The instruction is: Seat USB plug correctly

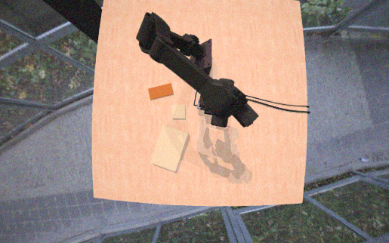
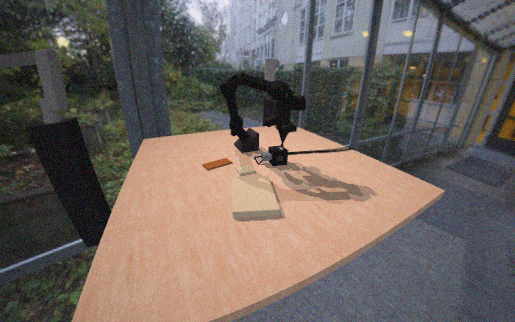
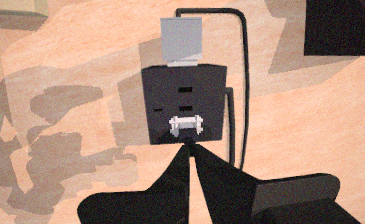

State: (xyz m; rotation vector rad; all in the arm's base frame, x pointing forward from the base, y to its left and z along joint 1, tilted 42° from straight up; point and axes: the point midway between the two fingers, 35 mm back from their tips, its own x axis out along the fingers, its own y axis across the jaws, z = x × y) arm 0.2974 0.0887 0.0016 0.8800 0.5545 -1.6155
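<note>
Now: gripper tip 2 cm above the dark USB plug. Round my gripper tip: small pale block 21 cm to the right, 11 cm below; then orange tile 30 cm to the right, 12 cm behind, 11 cm below; then USB socket 4 cm below.
</note>
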